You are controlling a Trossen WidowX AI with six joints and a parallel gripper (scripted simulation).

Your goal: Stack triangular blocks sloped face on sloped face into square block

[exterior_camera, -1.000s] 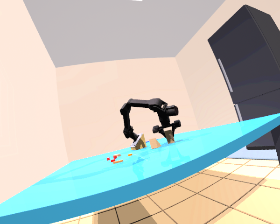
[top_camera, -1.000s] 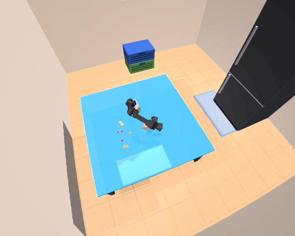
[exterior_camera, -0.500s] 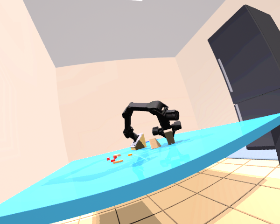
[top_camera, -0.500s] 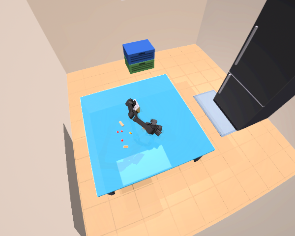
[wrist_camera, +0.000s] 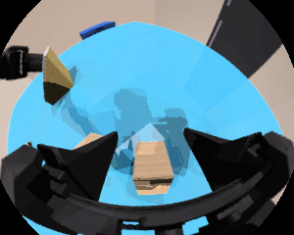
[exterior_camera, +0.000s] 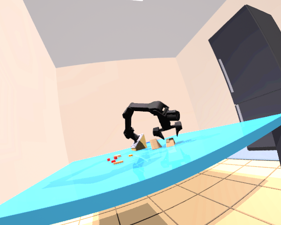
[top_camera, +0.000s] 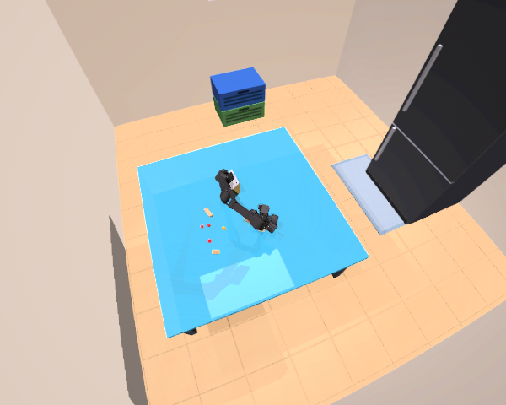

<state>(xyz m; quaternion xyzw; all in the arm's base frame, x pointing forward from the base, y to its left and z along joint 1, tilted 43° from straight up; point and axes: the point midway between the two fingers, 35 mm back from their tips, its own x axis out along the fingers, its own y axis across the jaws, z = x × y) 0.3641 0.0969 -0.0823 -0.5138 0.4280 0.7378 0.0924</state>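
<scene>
Right now the triangular block is 40 mm ahead of my gripper tip, 30 mm to the right of it and 10 mm below it. The rest, counted from my gripper tip: orange bit: 290 mm to the right, 40 mm below, 20 mm behind.
</scene>
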